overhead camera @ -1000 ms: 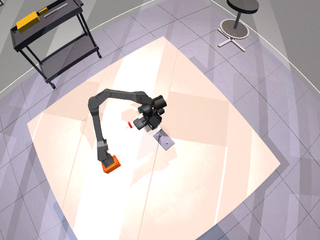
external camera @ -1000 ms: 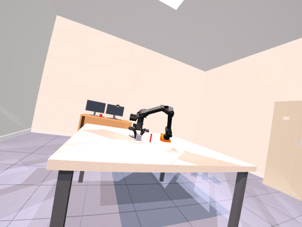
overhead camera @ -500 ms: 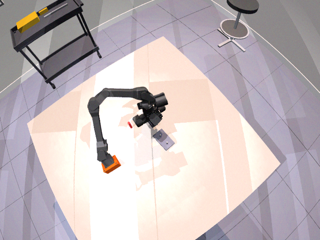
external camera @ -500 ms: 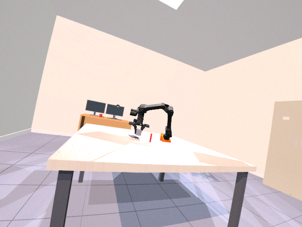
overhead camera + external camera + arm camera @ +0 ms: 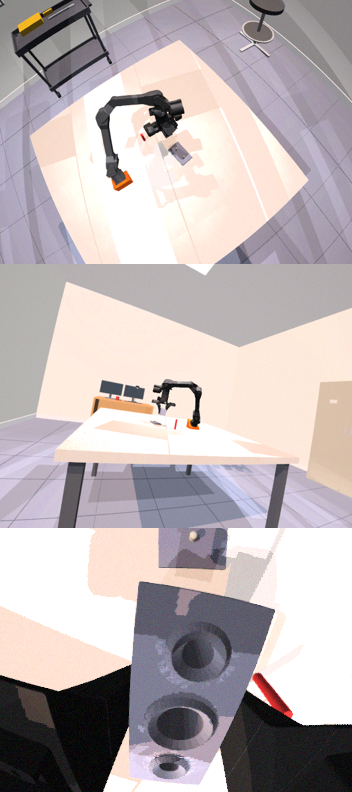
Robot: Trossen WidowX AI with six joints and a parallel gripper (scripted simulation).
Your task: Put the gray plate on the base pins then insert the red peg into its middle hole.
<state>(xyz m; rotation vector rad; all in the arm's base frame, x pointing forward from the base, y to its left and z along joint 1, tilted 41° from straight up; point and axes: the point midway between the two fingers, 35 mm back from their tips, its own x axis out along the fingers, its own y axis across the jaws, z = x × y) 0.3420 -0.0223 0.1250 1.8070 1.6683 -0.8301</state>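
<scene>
The flat base is 130 mm to the right of my gripper tip and 90 mm below it. Round my gripper tip: red peg 110 mm behind, 60 mm below, 50 mm to the left; then gray plate 30 mm above.
</scene>
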